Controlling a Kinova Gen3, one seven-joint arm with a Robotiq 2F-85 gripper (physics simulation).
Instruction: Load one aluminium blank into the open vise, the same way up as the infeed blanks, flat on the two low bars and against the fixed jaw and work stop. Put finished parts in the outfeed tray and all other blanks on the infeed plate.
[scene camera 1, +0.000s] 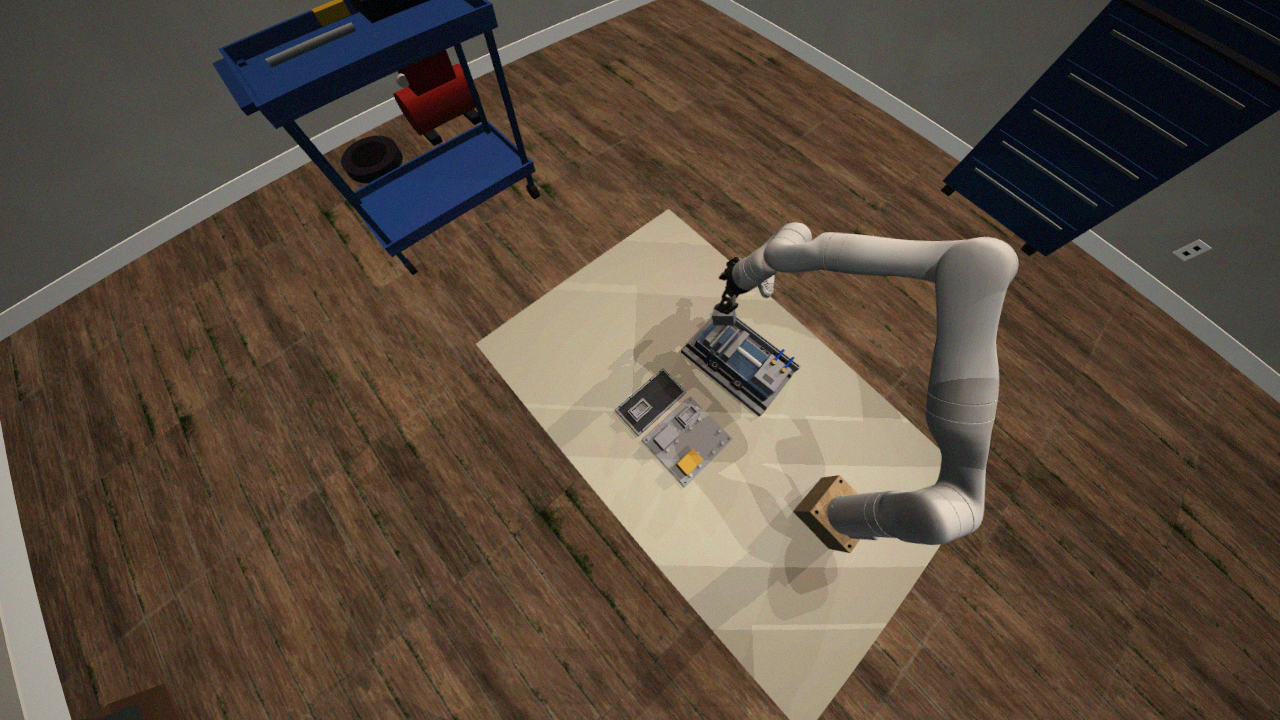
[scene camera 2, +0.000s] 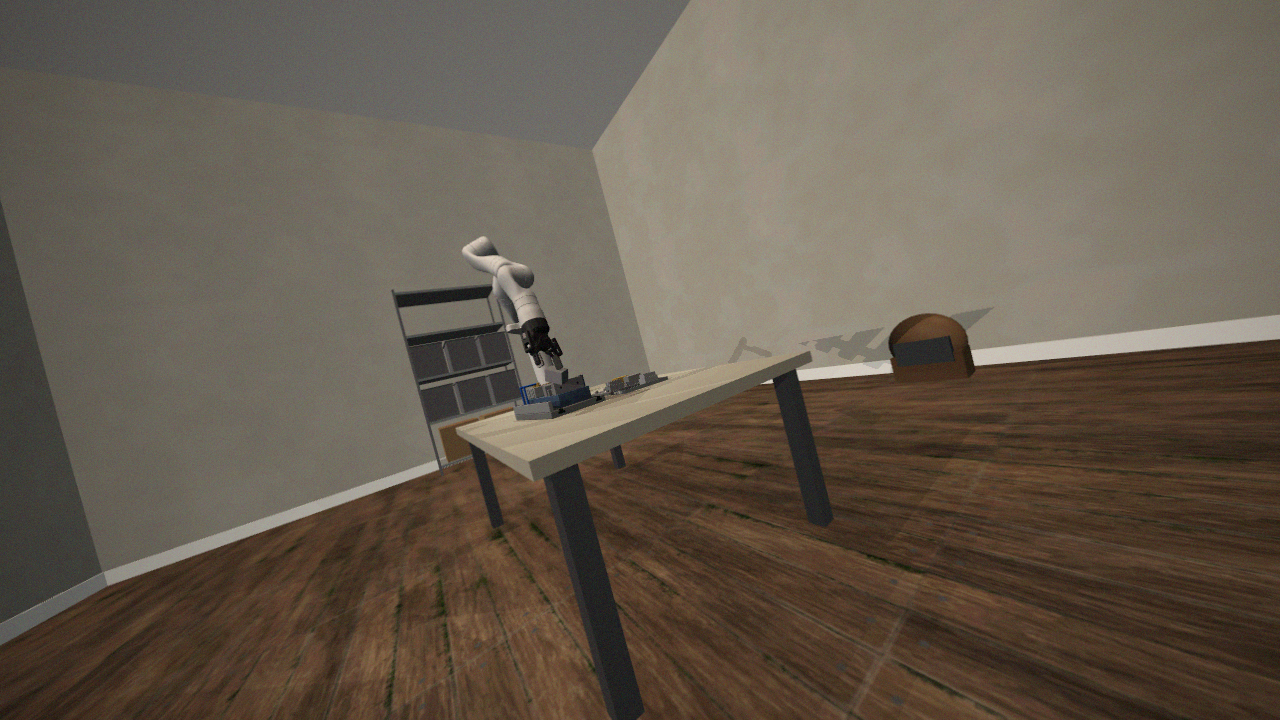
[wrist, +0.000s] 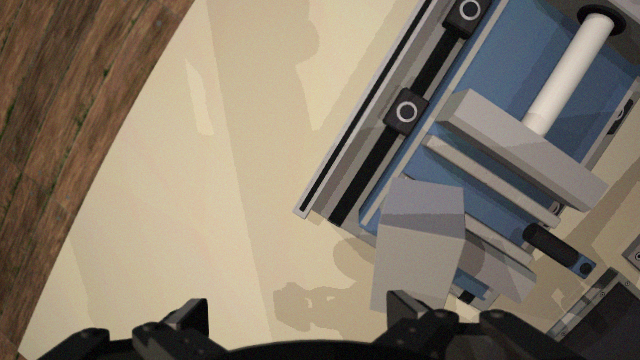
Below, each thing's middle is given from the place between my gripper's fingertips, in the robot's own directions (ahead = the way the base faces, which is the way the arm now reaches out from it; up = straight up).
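Labels:
From the dark outfeed tray (scene camera 1: 663, 390), my hand is 330 mm to the right, 140 mm above and 90 mm past it. And there's the infeed plate (scene camera 1: 703, 438), which is 320 mm to the left of my hand, 240 mm behind it and 130 mm below it.

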